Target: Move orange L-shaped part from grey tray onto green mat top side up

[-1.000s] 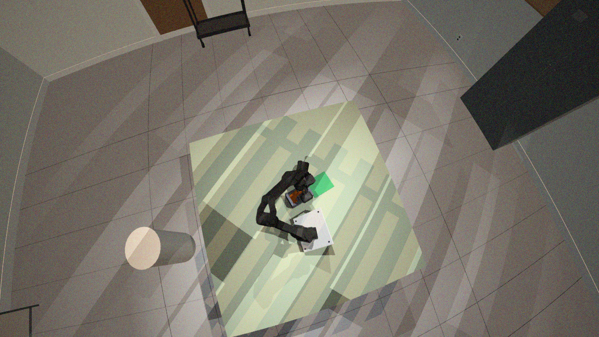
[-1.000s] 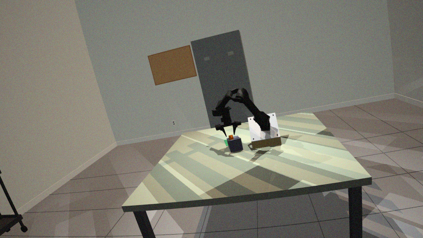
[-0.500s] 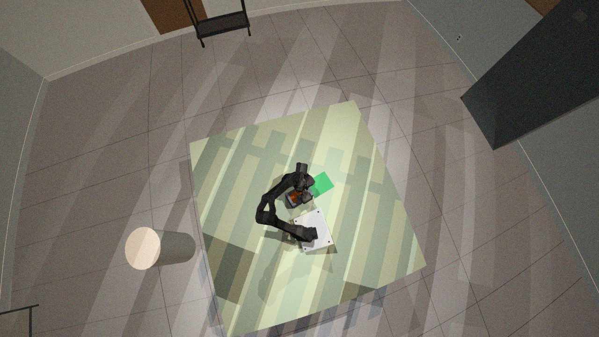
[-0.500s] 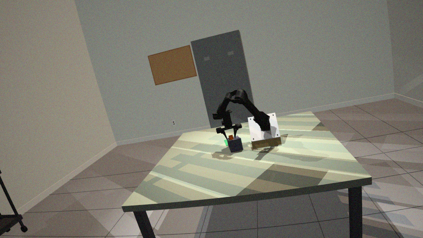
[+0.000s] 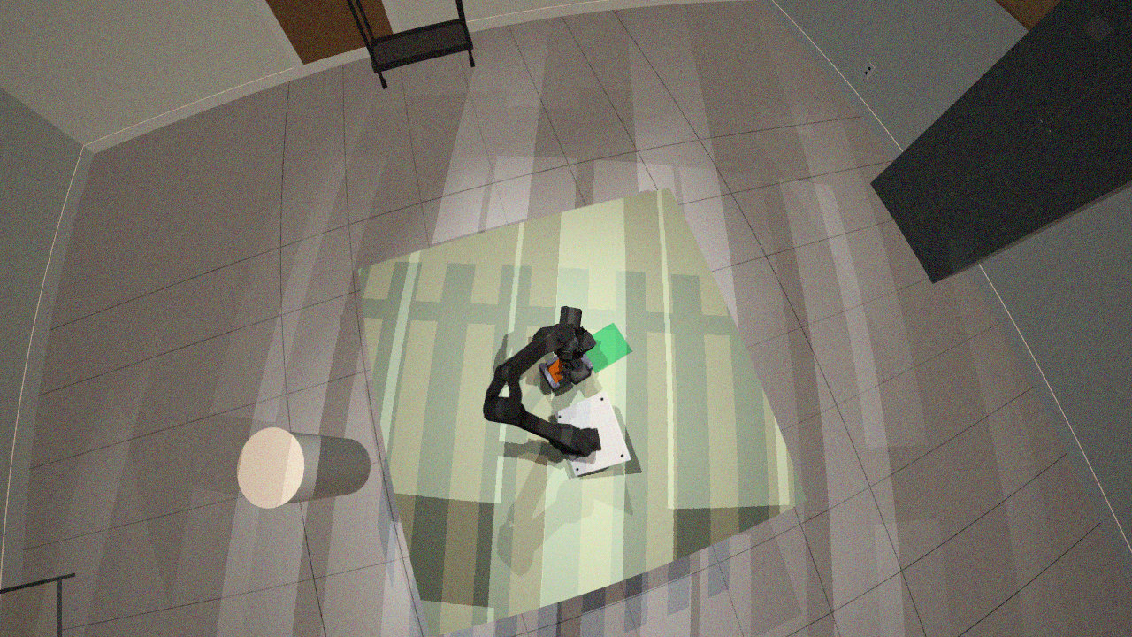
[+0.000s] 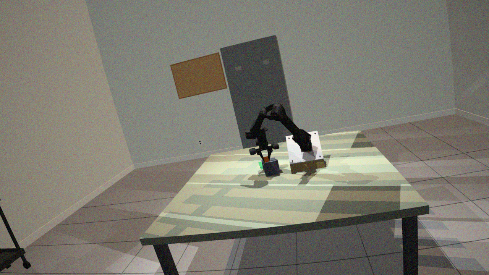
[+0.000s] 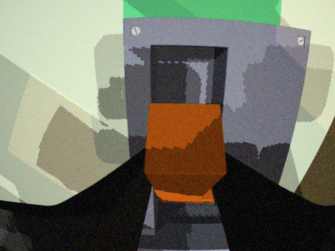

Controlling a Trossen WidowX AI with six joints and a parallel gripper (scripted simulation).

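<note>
The orange L-shaped part lies 3 cm to the left of my gripper tip, 3 cm below it and 3 cm behind it. The rest, counted from my gripper tip: green mat (14 cm to the right, 8 cm below, 3 cm ahead).
</note>
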